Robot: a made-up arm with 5 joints.
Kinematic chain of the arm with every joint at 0, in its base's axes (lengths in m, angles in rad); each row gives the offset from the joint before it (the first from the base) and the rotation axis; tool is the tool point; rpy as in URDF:
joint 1: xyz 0.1 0 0.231 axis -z
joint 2: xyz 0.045 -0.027 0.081 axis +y
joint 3: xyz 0.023 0 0.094 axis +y
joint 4: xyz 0.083 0 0.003 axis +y
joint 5: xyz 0.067 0.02 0 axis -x
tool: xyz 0 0 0 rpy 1.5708 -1.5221 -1.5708
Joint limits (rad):
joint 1: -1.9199..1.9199
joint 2: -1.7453..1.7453
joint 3: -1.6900..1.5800
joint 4: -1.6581..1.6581
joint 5: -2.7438..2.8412
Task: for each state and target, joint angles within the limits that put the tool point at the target. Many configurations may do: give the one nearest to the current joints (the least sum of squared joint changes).
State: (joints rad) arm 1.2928 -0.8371 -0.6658 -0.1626 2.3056
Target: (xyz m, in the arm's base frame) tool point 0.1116 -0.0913 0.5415
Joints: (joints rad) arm 1.3683 -0.4395 -0.6029 -0.1188 2.3056
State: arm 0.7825 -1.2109 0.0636 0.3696 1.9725
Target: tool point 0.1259 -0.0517 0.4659
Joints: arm 0.9850 -1.3051 0.2624 0.5136 1.9725
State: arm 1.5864 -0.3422 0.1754 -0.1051 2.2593
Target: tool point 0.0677 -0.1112 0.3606
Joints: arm 1.7930 -1.0377 0.8990 0.6611 2.2593
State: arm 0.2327 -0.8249 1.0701 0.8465 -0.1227
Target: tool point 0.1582 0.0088 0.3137
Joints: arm -0.2693 -0.9681 1.0491 1.5663 -0.1227
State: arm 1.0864 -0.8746 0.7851 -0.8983 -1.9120
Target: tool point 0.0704 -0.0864 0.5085
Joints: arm 1.8241 -0.6678 0.1567 -0.8296 -1.9120
